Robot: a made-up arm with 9 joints. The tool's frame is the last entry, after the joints. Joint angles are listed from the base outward.
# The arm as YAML. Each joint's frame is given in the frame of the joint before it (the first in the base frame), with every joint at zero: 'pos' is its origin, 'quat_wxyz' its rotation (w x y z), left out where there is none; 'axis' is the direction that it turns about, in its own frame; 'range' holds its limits. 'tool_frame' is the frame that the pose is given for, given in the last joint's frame.
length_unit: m
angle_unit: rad
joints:
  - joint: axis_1
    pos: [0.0, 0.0, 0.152]
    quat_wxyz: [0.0, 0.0, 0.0, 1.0]
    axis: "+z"
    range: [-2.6, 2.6]
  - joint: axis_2
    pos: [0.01, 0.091, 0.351]
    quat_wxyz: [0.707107, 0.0, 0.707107, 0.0]
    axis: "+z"
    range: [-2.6, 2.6]
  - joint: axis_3
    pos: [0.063, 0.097, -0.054]
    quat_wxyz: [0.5, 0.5, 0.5, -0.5]
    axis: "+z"
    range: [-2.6, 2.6]
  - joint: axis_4
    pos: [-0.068, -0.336, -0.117]
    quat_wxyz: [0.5, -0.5, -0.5, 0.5]
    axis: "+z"
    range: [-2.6, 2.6]
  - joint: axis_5
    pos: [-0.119, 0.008, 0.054]
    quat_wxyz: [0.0, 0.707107, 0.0, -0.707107]
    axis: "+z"
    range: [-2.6, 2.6]
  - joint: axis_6
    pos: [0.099, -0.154, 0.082]
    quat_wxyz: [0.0, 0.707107, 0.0, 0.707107]
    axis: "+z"
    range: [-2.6, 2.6]
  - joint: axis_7
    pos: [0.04, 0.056, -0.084]
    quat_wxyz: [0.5, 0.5, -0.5, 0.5]
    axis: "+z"
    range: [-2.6, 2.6]
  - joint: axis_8
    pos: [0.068, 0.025, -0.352]
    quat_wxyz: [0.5, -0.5, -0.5, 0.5]
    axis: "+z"
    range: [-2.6, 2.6]
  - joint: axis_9
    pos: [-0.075, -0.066, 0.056]
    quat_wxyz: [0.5, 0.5, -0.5, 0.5]
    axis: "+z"
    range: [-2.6, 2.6]
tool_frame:
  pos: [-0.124, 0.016, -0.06]
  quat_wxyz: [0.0, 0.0, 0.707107, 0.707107]
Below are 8 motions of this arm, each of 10 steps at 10 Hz.
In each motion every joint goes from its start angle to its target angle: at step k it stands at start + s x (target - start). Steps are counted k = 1, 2, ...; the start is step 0. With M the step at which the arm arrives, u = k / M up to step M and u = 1 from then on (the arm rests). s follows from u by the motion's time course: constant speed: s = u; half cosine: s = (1 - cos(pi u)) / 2; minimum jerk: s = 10 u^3 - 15 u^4 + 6 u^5.
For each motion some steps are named. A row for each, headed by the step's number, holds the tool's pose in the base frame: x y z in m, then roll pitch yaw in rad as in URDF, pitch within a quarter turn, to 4 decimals.
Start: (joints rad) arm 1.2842 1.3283 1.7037 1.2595 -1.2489 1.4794 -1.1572 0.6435 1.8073
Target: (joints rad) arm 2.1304 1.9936 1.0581 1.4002 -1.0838 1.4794 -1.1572 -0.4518 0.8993
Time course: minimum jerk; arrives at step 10
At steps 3, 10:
3: 0.0057 0.4889 1.0004 -1.2596 -0.5728 0.3708
10: -0.6418 -0.0100 0.6908 -1.7584 0.3174 2.3316

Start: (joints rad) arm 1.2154 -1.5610 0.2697 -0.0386 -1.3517 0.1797 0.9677 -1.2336 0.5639
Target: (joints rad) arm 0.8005 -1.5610 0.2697 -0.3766 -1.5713 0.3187 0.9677 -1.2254 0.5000
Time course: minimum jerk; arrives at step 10
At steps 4, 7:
4: 0.2462 -0.6966 0.1223 -2.1777 0.1507 2.1416
7: 0.0530 -0.7206 0.1895 -1.9569 0.1237 1.9415

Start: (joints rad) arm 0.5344 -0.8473 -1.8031 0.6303 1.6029 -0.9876 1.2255 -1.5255 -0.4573
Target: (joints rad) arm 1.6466 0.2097 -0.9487 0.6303 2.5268 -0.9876 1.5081 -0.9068 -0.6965
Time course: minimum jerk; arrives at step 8
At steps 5, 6, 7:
5: -0.4356 -0.3623 0.8997 -1.5339 -0.2866 2.1718
6: -0.4574 -0.3780 0.7960 -1.6520 0.1266 2.4344
7: -0.4562 -0.4036 0.7318 -1.6950 0.3395 2.5559

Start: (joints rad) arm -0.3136 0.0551 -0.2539 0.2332 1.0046 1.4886 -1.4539 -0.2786 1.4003
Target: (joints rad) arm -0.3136 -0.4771 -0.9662 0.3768 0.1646 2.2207 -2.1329 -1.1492 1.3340
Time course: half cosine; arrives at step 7
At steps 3, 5, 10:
3: -0.1617 -0.4444 0.5612 1.5790 -0.9936 -0.0112
5: -0.2649 -0.3400 0.3947 -3.0560 -0.7786 -2.0008
10: -0.2729 -0.2632 0.3374 -2.9539 -0.3588 -2.3240

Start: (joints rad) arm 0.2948 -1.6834 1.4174 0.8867 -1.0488 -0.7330 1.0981 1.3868 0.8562
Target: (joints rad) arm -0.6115 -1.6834 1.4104 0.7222 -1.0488 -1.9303 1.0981 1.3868 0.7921
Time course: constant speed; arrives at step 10
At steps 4, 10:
4: 0.8074 -0.6386 0.4951 3.0564 0.1676 -0.9455
10: 0.4992 -0.7712 0.6043 2.8377 -0.2702 -1.0588

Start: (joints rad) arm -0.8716 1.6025 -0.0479 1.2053 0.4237 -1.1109 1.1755 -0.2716 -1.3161
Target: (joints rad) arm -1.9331 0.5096 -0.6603 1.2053 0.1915 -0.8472 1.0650 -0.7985 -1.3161
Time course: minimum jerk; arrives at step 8
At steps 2, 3, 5, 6, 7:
2: 0.6076 0.2659 0.2467 2.6398 0.4569 -1.0514
3: 0.6747 0.2679 0.4076 2.9588 0.4347 -0.9090
5: 0.6998 0.2292 0.8571 -2.7841 -0.0590 -0.7479
6: 0.6606 0.2466 0.9925 -2.7182 -0.3326 -0.7601
7: 0.6397 0.2682 1.0453 -2.7152 -0.4776 -0.7666

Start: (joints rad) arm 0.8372 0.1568 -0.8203 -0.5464 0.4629 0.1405 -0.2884 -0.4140 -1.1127
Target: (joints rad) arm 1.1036 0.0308 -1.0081 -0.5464 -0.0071 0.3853 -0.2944 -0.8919 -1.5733
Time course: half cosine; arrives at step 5
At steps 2, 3, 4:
2: 0.7560 -0.6507 0.7509 2.8123 -0.4925 -0.6932
3: 0.8231 -0.6062 0.5744 2.7846 -0.1336 -0.5235
4: 0.8499 -0.5491 0.4291 2.7897 0.1637 -0.3920

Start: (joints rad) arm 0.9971 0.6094 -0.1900 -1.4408 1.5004 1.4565 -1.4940 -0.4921 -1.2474
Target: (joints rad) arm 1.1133 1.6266 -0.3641 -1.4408 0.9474 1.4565 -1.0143 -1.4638 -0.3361
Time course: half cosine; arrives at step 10
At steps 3, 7, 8, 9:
3: 0.0735 0.1860 0.5257 2.7634 0.7728 0.7768
7: 0.0379 0.2111 0.4343 2.7844 0.3427 1.1850
8: 0.0353 0.2059 0.4222 2.7830 0.2793 1.2559
9: 0.0344 0.2012 0.4156 2.7822 0.2411 1.3000

